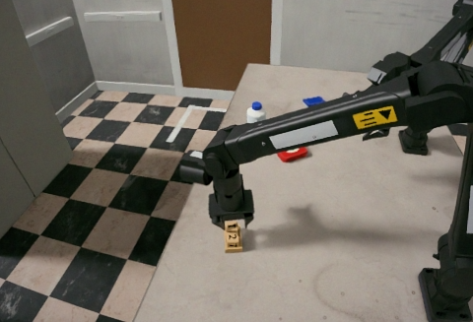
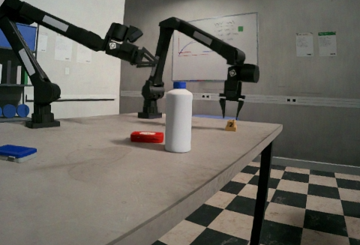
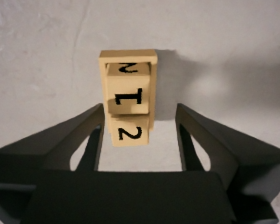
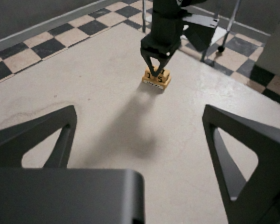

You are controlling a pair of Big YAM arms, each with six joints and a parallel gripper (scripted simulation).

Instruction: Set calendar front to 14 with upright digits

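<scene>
Now: left hand 4 cm above the wooden calendar tray and 1 cm to the right of it. From my left hand the other things lie so: bottle (38 cm to the right, 5 cm ahead, 3 cm above); blue flat box (73 cm to the right, 12 cm behind, 4 cm below); red flat box (38 cm to the right, 7 cm behind, 4 cm below).
</scene>
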